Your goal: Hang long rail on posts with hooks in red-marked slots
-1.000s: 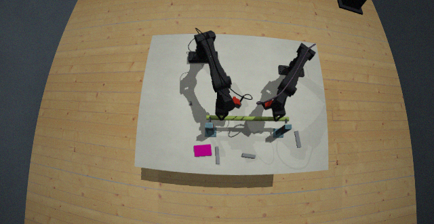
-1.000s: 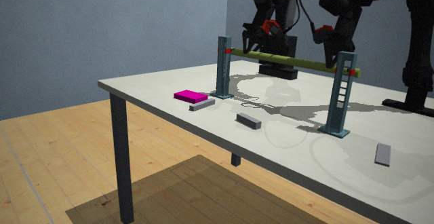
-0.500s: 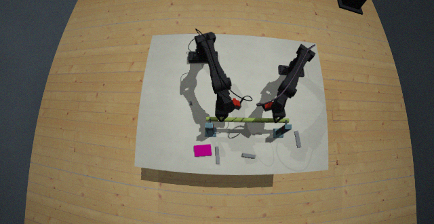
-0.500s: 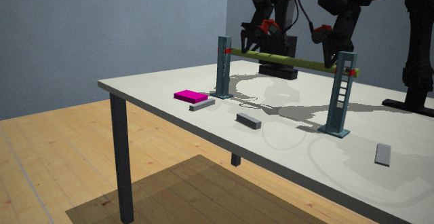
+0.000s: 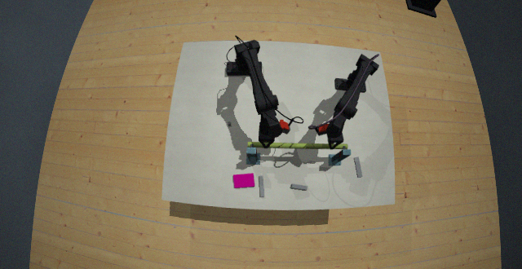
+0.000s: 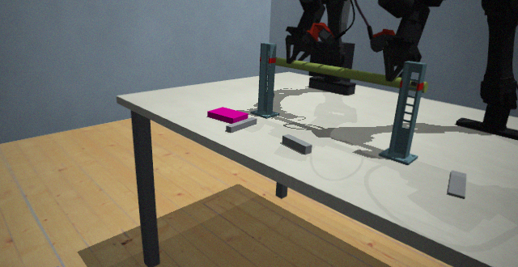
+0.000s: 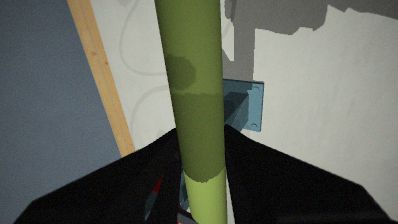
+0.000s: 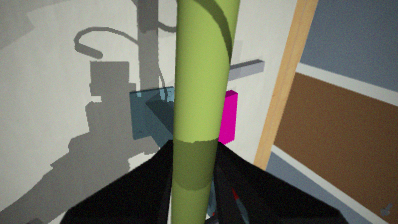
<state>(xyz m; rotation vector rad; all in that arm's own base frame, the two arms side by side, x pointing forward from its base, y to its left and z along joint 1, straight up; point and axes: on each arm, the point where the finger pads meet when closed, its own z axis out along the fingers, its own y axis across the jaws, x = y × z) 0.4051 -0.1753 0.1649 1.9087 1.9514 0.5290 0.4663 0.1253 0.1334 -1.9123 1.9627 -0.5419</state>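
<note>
The green rail lies 150 mm to the left of my right hand. Also, from my right hand: magenta block 170 mm ahead, 90 mm to the right, 160 mm below.
Right now the green rail is 3 cm ahead of my left hand and 15 cm to the right of it. From my left hand the other things lie so: magenta block 20 cm ahead, 39 cm to the right, 16 cm below.
</note>
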